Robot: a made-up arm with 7 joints. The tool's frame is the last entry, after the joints.
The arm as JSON. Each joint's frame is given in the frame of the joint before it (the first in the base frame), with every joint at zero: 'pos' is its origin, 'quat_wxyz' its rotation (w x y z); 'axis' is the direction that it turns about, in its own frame. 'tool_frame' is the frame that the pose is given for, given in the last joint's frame.
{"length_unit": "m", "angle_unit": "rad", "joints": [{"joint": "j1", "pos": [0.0, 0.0, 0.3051], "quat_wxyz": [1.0, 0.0, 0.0, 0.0], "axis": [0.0, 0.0, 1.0]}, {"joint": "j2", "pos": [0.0, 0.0, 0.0], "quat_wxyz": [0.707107, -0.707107, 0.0, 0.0], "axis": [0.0, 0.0, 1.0]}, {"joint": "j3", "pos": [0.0, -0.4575, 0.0], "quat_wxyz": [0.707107, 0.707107, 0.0, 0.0], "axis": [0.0, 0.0, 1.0]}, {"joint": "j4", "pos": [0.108, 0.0, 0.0], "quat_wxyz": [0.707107, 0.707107, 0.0, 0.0], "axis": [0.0, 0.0, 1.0]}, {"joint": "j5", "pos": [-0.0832, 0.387, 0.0], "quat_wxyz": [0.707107, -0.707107, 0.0, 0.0], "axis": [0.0, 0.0, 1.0]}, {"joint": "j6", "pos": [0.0, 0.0, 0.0], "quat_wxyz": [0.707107, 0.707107, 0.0, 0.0], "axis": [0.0, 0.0, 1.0]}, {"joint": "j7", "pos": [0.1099, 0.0, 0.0], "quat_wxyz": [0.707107, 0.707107, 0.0, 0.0], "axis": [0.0, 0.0, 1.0]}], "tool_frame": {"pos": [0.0, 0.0, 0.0], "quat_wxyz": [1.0, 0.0, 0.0, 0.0]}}
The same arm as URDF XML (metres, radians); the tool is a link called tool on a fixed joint. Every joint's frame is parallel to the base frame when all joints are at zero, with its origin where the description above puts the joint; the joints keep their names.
<robot name="arm">
<joint name="tool_fixed" type="fixed"><parent link="link7"/><child link="tool"/><origin xyz="0.0000 0.0000 0.0000" rpy="3.1416 0.0000 0.0000"/></joint>
<joint name="j7" type="continuous"><parent link="link6"/><child link="link7"/><origin xyz="0.1099 0.0000 0.0000"/><axis xyz="0 0 -1"/></joint>
<joint name="j6" type="continuous"><parent link="link5"/><child link="link6"/><origin xyz="0.0000 0.0000 0.0000"/><axis xyz="0 -1 0"/></joint>
<joint name="j5" type="continuous"><parent link="link4"/><child link="link5"/><origin xyz="-0.0832 0.0000 0.3870"/><axis xyz="0 0 1"/></joint>
<joint name="j4" type="continuous"><parent link="link3"/><child link="link4"/><origin xyz="0.1080 0.0000 0.0000"/><axis xyz="0 -1 0"/></joint>
<joint name="j3" type="continuous"><parent link="link2"/><child link="link3"/><origin xyz="0.0000 0.0000 0.4575"/><axis xyz="0 0 1"/></joint>
<joint name="j2" type="continuous"><parent link="link1"/><child link="link2"/><origin xyz="0.0000 0.0000 0.0000"/><axis xyz="0 1 0"/></joint>
<joint name="j1" type="continuous"><parent link="base_link"/><child link="link1"/><origin xyz="0.0000 0.0000 0.3051"/><axis xyz="0 0 1"/></joint>
<link name="base_link"/>
<link name="link1"/>
<link name="link2"/>
<link name="link3"/>
<link name="link4"/>
<link name="link5"/>
<link name="link6"/>
<link name="link7"/>
<link name="tool"/>
</robot>

